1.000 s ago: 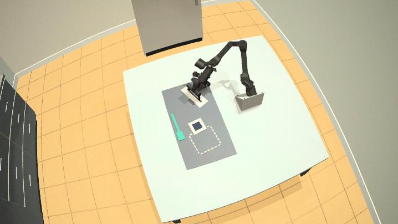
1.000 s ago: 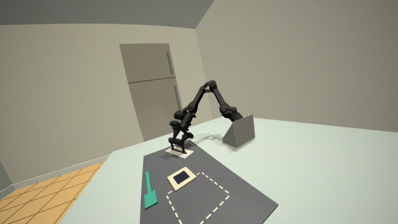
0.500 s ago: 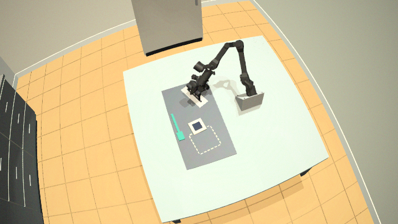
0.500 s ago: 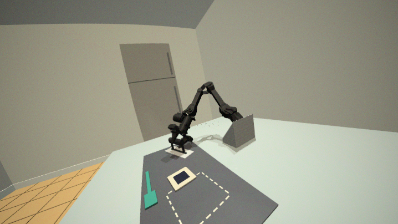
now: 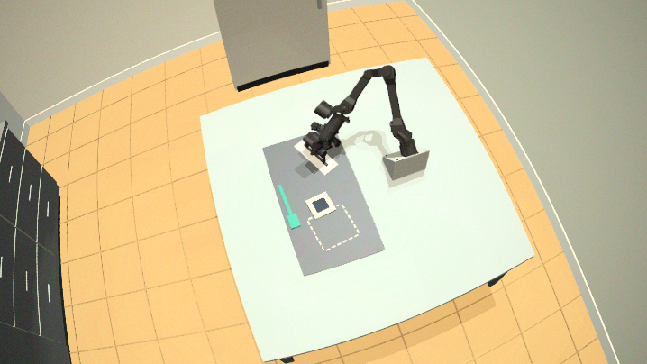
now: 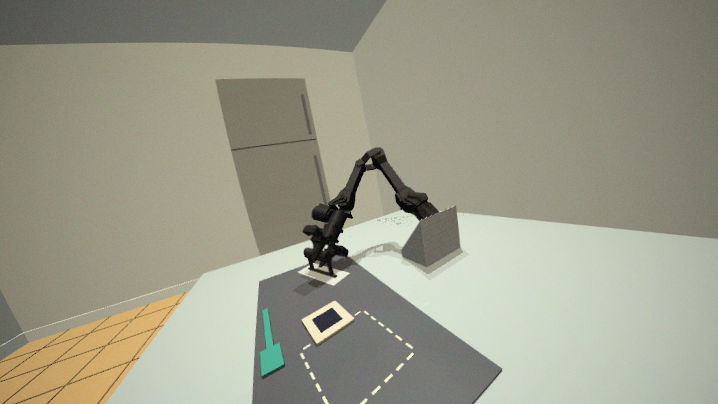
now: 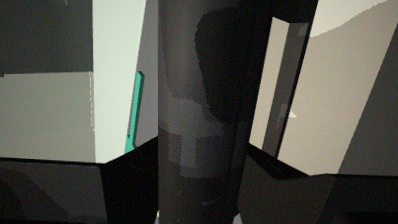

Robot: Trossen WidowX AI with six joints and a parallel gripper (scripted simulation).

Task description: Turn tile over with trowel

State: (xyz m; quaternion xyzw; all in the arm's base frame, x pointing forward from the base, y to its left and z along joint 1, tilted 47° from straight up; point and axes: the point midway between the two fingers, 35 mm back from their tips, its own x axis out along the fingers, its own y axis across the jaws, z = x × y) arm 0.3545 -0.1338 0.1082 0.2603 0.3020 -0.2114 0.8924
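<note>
The grey mat is 170 mm to the left of my gripper tip, 70 mm below it and 20 mm ahead of it. Also, from my gripper tip: square tile (210 mm to the left, 40 mm below, 30 mm ahead); green trowel (200 mm to the left, 160 mm ahead, 50 mm below).
</note>
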